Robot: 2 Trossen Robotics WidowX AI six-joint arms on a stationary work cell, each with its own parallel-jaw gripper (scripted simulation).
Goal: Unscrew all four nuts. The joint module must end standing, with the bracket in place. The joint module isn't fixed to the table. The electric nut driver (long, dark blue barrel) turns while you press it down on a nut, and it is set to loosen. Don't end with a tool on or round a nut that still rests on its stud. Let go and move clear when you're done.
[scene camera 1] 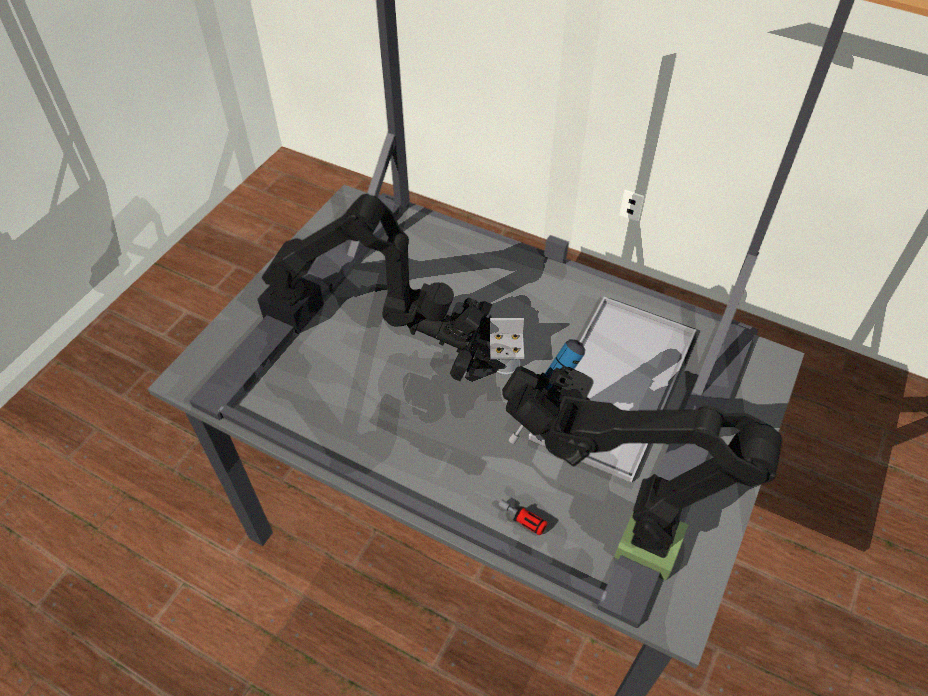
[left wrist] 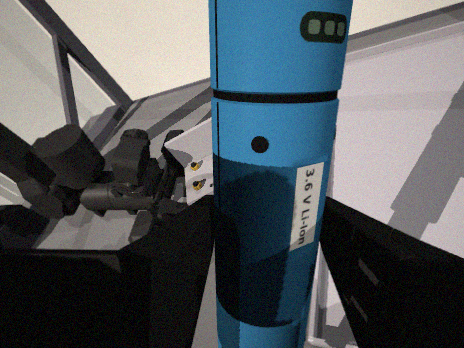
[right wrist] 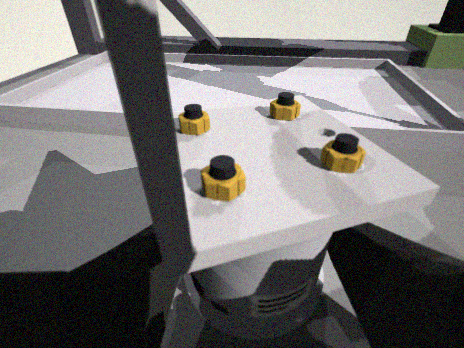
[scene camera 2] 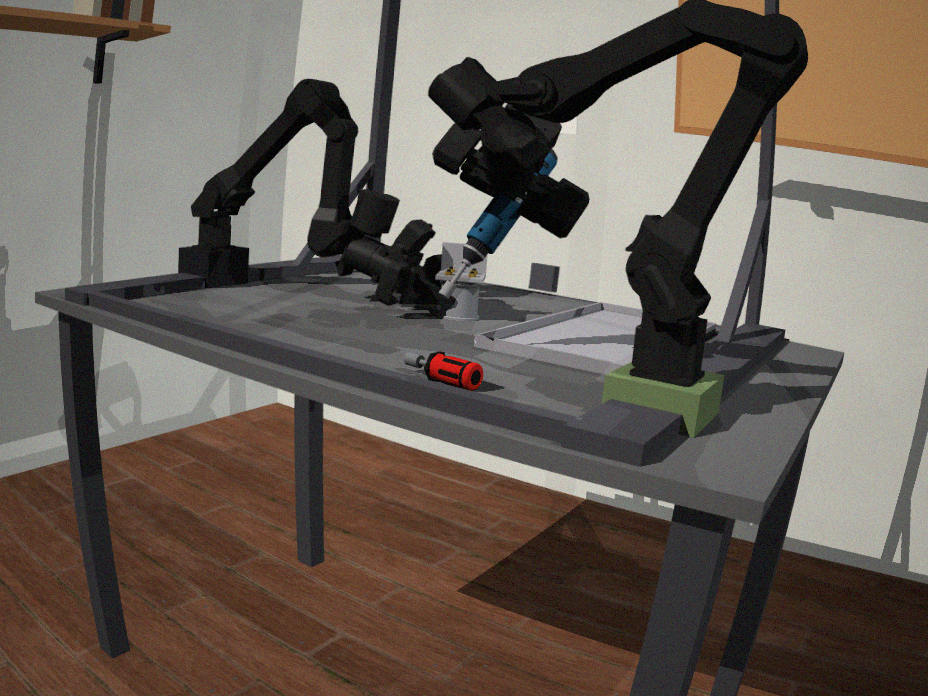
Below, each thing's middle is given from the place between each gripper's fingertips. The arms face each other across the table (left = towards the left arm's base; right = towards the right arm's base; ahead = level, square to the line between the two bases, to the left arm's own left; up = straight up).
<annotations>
Now: right hand 10 mm past the joint module [right wrist: 275,291] and 30 mm to the right of it. From my right hand the other things lie so: shallow white tray [scene camera 1: 633,357]: 110 mm behind, 250 mm to the left, 30 mm below; then white L-shaped bracket [scene camera 1: 506,327]: 10 mm behind, 30 mm to the left, 40 mm above; then red-handled tool [scene camera 2: 468,375]: 270 mm ahead, 270 mm to the left, 20 mm below.
My left hand [scene camera 2: 511,203] is 19 cm above the red-handled tool, 16 cm short of it and 6 cm to the right of it. Also, from my left hand: shallow white tray (22 cm behind, 20 cm below, 3 cm to the left); joint module (19 cm to the right, 17 cm below, 12 cm behind); white L-shaped bracket (19 cm to the right, 13 cm below, 12 cm behind).
</annotations>
